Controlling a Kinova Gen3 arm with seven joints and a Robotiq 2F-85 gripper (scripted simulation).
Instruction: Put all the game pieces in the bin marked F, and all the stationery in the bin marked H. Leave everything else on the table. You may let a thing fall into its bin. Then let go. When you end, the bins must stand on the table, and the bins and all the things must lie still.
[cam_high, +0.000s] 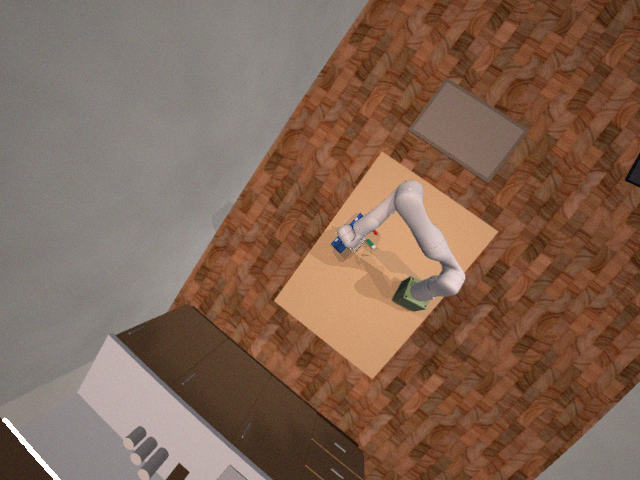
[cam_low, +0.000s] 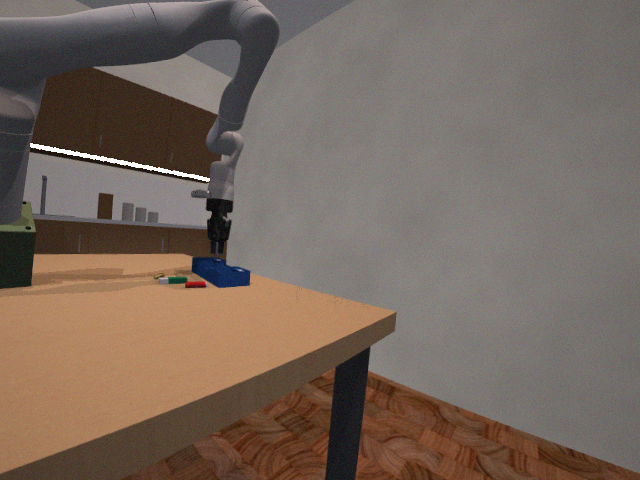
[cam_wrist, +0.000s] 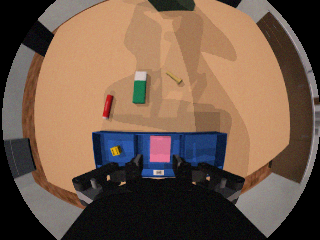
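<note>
Now: hand 140 mm past the green piece and 80 mm above it. Round my hand: pink block (80 mm below, 10 mm to the left); red piece (110 mm behind, 80 mm below, 70 mm to the right); yellow piece (80 mm to the right, 70 mm below, 20 mm behind).
</note>
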